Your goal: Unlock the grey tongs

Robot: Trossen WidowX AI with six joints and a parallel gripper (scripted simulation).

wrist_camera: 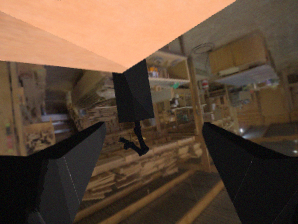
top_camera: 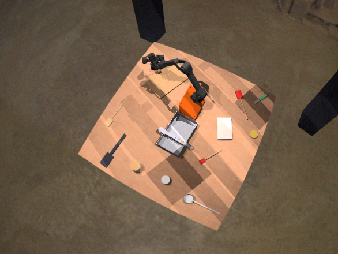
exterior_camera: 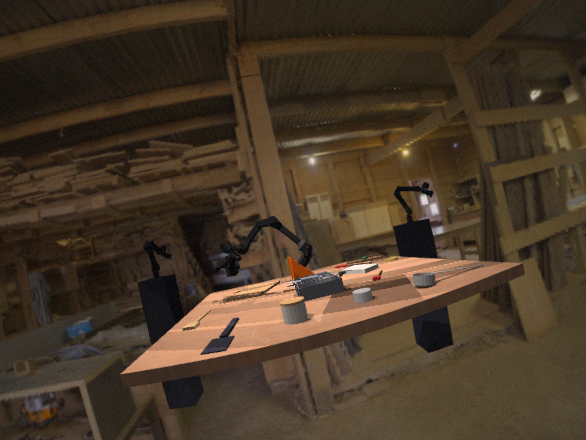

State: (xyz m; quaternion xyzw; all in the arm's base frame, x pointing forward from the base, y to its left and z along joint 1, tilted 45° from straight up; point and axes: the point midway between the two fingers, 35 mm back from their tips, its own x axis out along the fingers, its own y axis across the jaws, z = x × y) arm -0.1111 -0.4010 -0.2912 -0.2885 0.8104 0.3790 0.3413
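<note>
The yellow lock piece lies 63 cm to the left of my gripper tip, 49 cm ahead of it and 9 cm below it. The rest, counted from my gripper tip: grey roasting tin (55 cm to the left, 44 cm ahead, 12 cm below); wooden board (19 cm to the left, 15 cm below, 5 cm ahead); white block (84 cm to the left, 20 cm ahead, 14 cm below).
</note>
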